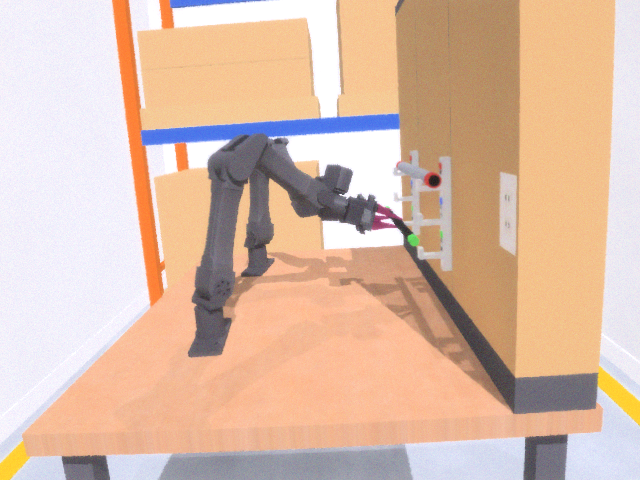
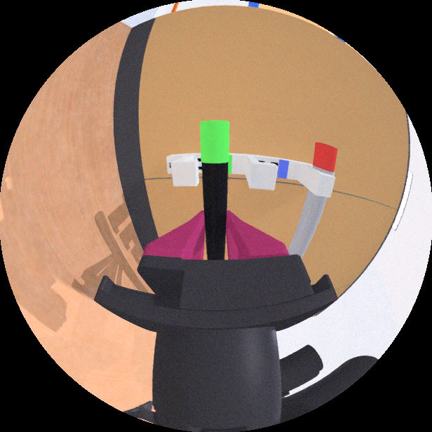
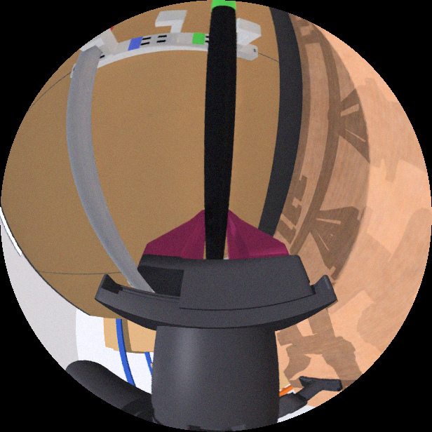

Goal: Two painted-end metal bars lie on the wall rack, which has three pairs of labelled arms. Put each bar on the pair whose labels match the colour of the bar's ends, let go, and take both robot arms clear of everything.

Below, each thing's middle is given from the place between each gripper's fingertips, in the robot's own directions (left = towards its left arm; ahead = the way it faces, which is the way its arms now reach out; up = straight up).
Labels:
My left hand is 12 cm short of the white socket plate (image 1: 508, 181), 74 cm to the left of it and 11 cm below it.
The white socket plate is 580 mm to the right of my right hand, 110 mm above it and 100 mm ahead of it.

